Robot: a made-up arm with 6 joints. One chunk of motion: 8 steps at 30 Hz.
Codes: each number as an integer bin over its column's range. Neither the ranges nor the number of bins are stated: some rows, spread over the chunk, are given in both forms.
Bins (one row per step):
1: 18 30 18 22 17 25
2: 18 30 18 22 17 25
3: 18 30 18 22 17 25
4: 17 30 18 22 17 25
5: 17 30 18 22 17 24
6: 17 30 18 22 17 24
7: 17 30 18 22 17 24
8: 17 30 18 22 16 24
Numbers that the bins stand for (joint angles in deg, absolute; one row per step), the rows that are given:
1: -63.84 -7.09 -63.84 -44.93 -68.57 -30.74
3: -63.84 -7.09 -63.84 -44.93 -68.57 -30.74
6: -68.57 -7.09 -63.84 -44.93 -68.57 -35.47
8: -68.57 -7.09 -63.84 -44.93 -73.30 -35.47
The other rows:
2: -63.84 -7.09 -63.84 -44.93 -68.57 -30.74
4: -68.57 -7.09 -63.84 -44.93 -68.57 -30.74
5: -68.57 -7.09 -63.84 -44.93 -68.57 -35.47
7: -68.57 -7.09 -63.84 -44.93 -68.57 -35.47

